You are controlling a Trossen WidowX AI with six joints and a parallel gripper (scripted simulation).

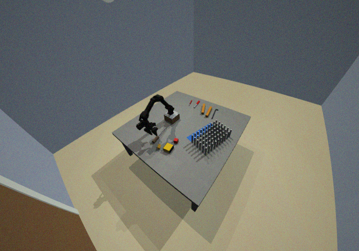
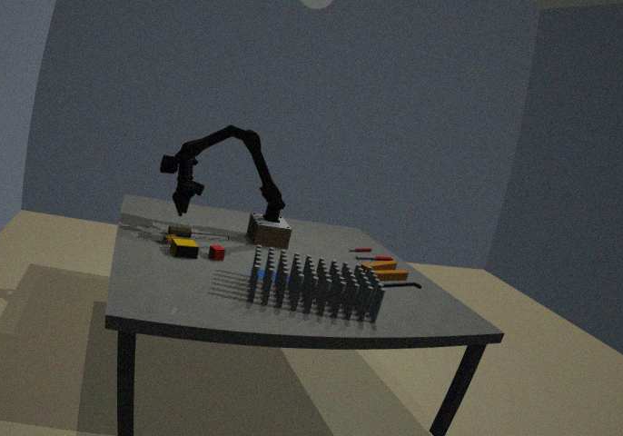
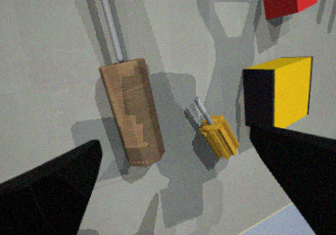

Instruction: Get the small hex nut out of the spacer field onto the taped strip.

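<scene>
My gripper tip is 10 cm short of the yellow-handled tool, 3 cm to the left of it and 7 cm above it. Round my gripper tip: red cube 19 cm ahead, 13 cm to the left, 7 cm below; then yellow block 19 cm ahead, 1 cm to the left, 7 cm below; then metal-shafted tool 3 cm behind, 10 cm to the left, 7 cm below.
</scene>
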